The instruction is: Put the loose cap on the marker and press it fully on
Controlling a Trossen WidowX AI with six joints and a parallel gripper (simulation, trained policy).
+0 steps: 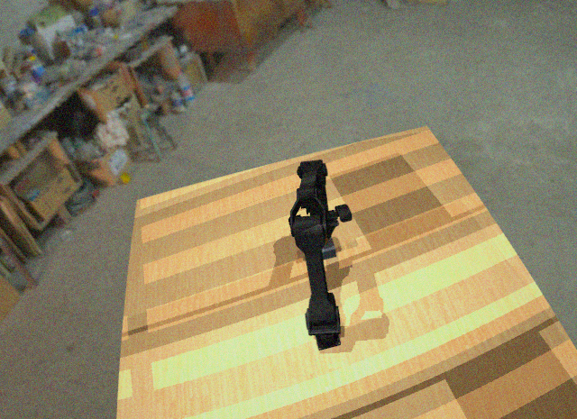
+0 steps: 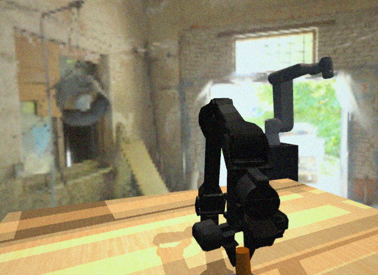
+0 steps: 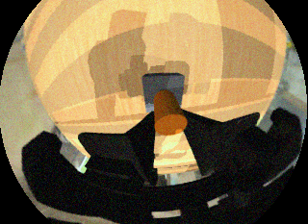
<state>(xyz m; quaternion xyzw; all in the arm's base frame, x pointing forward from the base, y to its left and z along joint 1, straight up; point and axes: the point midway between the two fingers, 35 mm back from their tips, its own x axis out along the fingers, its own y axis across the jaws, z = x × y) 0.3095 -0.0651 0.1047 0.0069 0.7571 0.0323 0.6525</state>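
Now: the orange cap 10 mm ahead of my gripper tip and 10 mm above it. Round my gripper tip: grey holder block: 10 mm ahead, 50 mm below.
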